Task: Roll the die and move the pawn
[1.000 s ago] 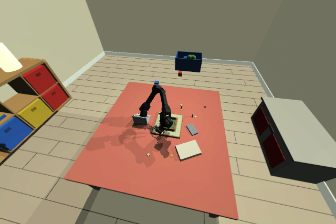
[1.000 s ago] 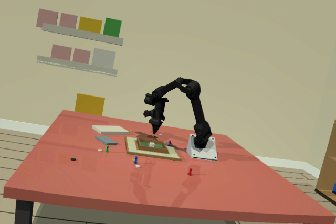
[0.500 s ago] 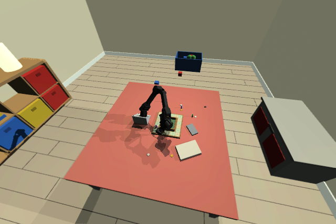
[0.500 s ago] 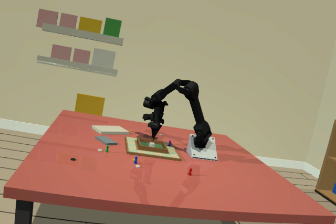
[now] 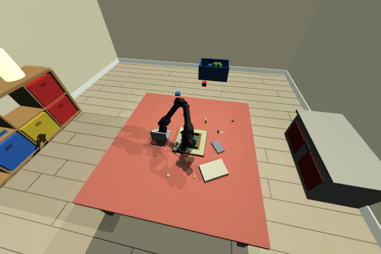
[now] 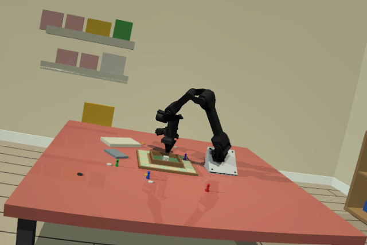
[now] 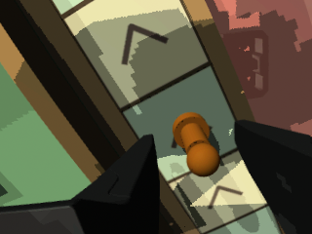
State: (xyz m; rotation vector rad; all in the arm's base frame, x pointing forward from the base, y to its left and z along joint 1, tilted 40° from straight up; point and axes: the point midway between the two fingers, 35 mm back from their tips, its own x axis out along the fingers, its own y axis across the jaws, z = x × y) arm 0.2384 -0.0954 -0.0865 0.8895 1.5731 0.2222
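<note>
Now: gripper tip 12 cm to the right of the grey die and 4 cm short of it. Also, from my gripper tip: purple pawn 9 cm behind, 5 cm to the left, 1 cm above; orange pawn 1 cm above; green tray 11 cm to the left, 3 cm ahead, 1 cm below.
</note>
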